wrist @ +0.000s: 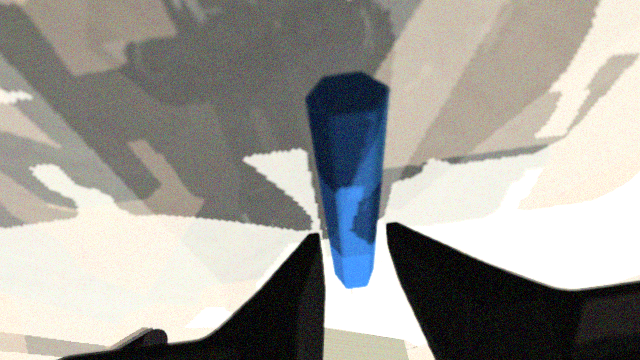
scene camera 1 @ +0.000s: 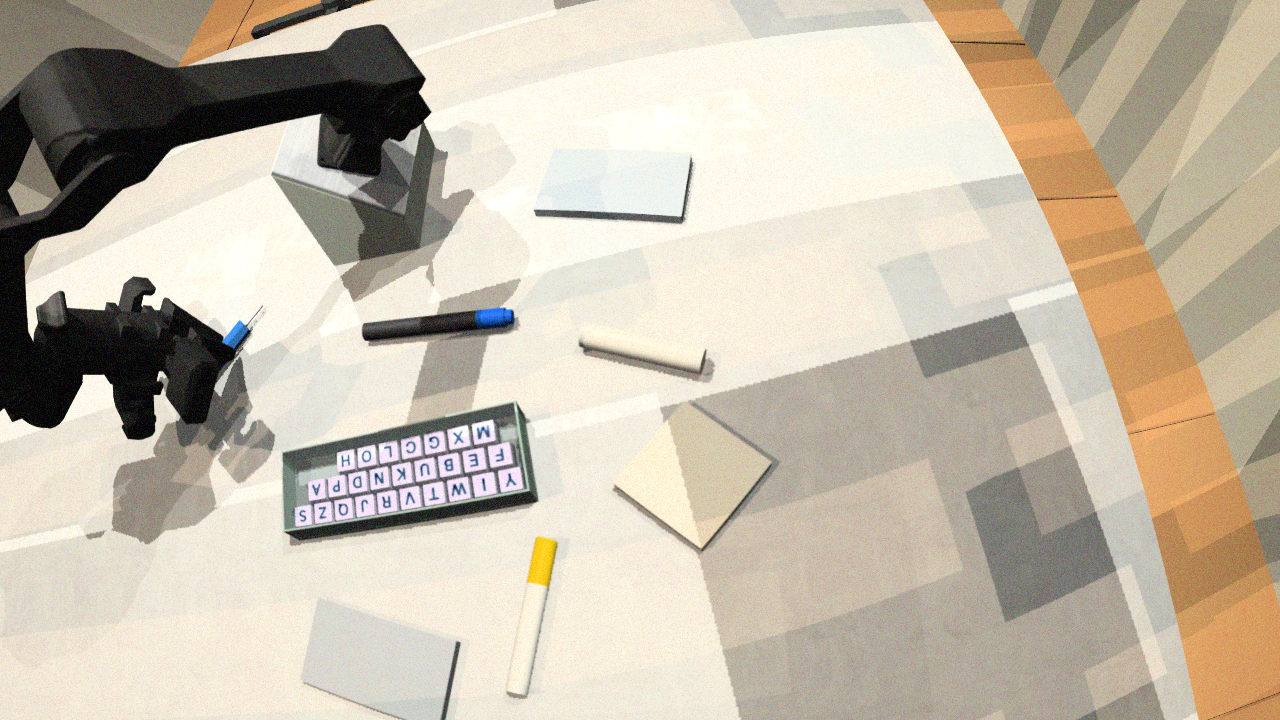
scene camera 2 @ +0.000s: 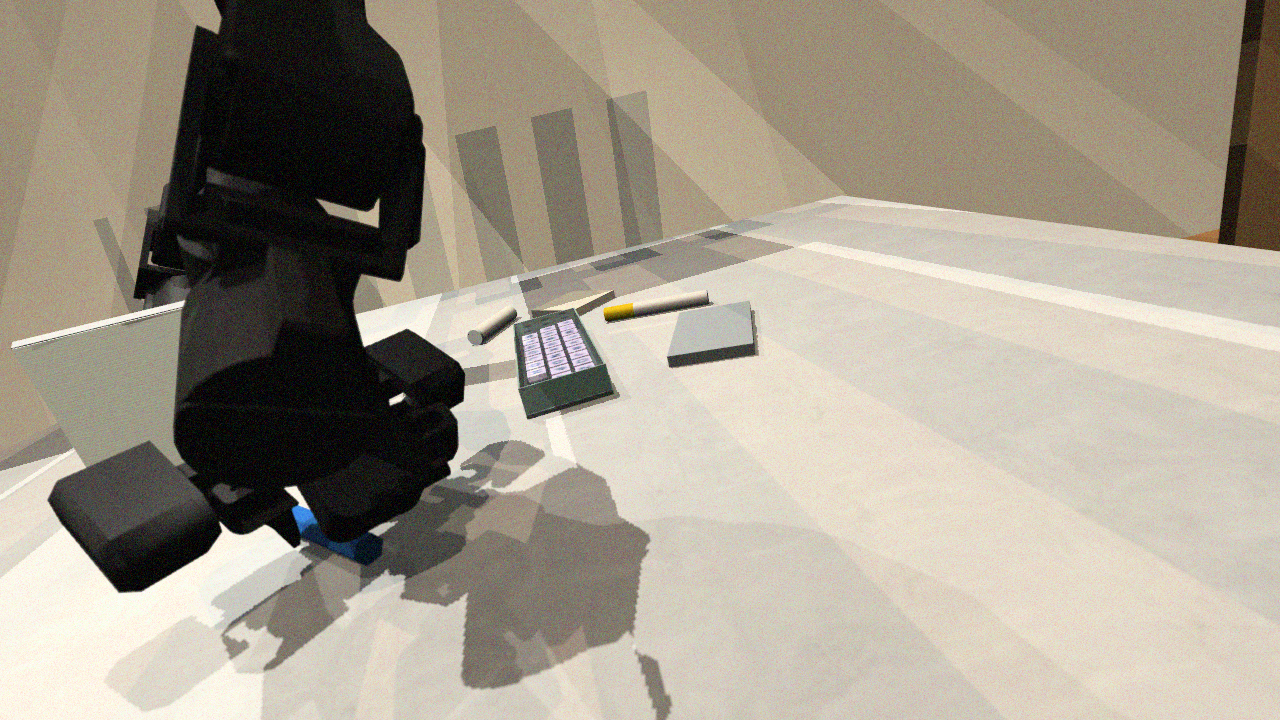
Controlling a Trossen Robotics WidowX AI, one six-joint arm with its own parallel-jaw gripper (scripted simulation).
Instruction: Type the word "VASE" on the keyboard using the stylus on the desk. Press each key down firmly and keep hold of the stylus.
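I see a blue-capped black marker and a yellow-capped marker, and with them a square pad. There is a white cylinder too, and a stylus. My own gripper is visible as well, both in scene camera 1 and in the wrist view.
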